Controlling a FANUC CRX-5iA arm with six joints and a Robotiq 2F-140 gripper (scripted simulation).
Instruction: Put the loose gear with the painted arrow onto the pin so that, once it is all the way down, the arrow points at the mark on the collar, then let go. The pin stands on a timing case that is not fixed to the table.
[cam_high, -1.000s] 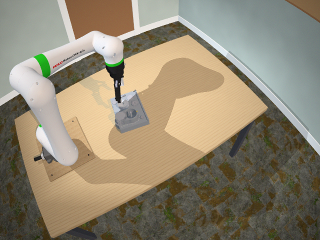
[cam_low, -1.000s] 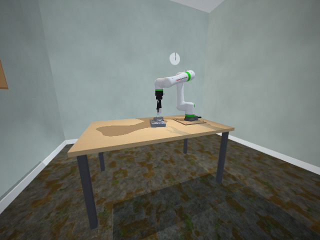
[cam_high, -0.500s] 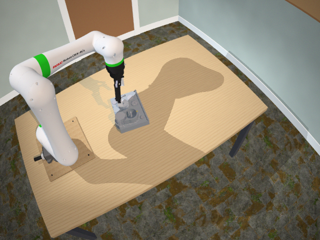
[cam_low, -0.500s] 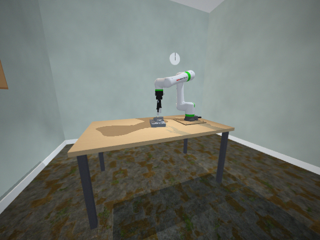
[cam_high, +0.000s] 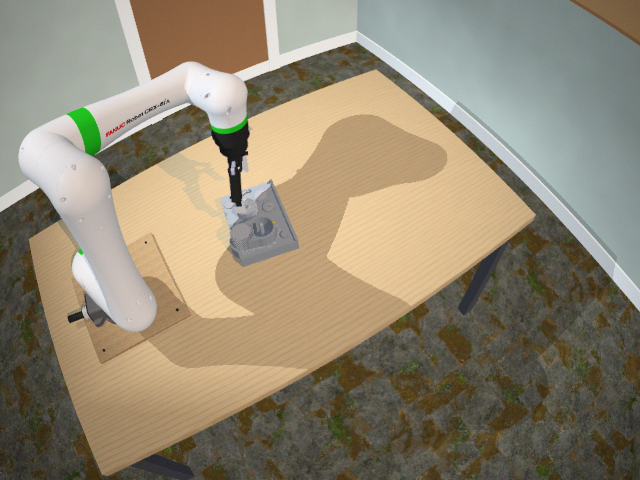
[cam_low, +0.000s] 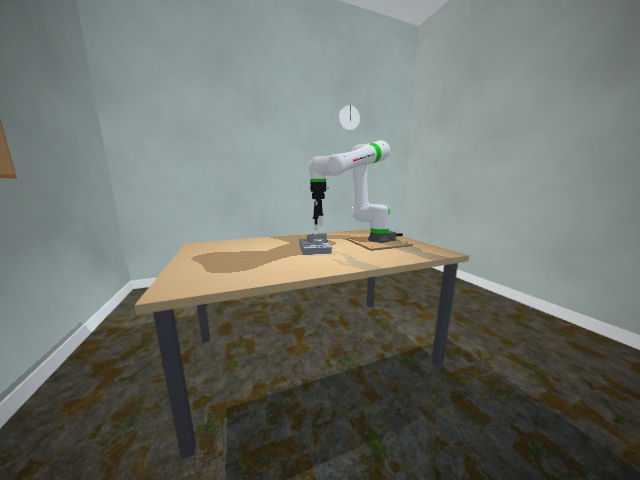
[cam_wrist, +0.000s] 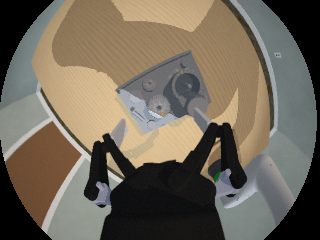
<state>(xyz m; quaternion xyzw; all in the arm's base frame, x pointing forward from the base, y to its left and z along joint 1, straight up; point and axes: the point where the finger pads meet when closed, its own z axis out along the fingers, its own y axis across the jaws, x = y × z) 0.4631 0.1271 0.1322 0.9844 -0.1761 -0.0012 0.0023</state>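
Now: the grey gear 90 mm below my hand.
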